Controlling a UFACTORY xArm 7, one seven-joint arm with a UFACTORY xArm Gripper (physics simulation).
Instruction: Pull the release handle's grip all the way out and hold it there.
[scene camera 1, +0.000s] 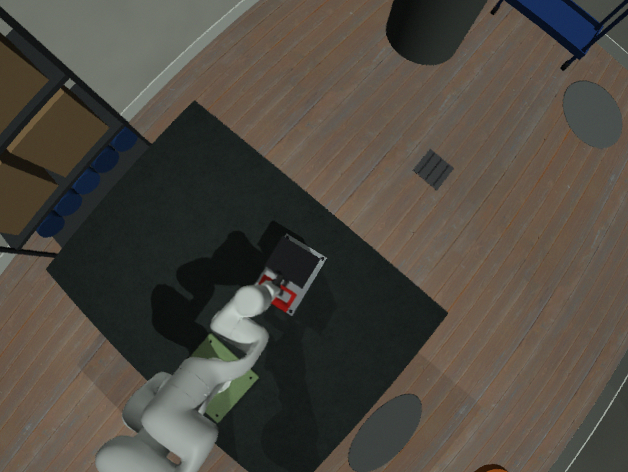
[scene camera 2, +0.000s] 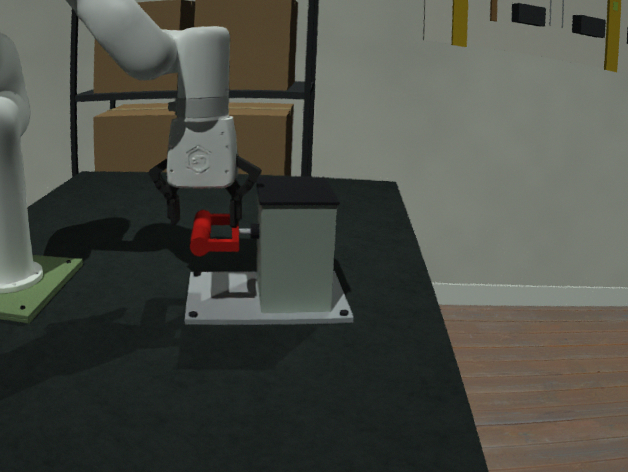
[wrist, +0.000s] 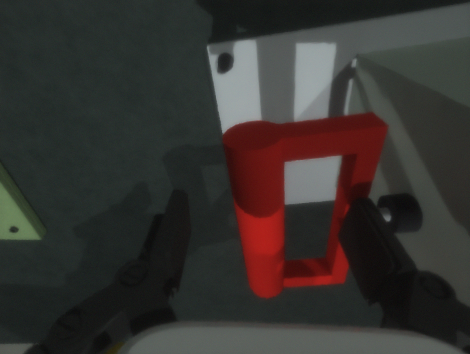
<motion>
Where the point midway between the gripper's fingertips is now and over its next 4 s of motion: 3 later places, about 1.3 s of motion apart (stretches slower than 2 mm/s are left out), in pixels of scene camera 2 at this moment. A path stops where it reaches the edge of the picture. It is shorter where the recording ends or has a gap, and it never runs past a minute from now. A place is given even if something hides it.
My gripper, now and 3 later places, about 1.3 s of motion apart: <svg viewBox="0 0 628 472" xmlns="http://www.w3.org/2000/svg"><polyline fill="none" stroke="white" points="204,224 202,236 178,236 166,232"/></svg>
</motion>
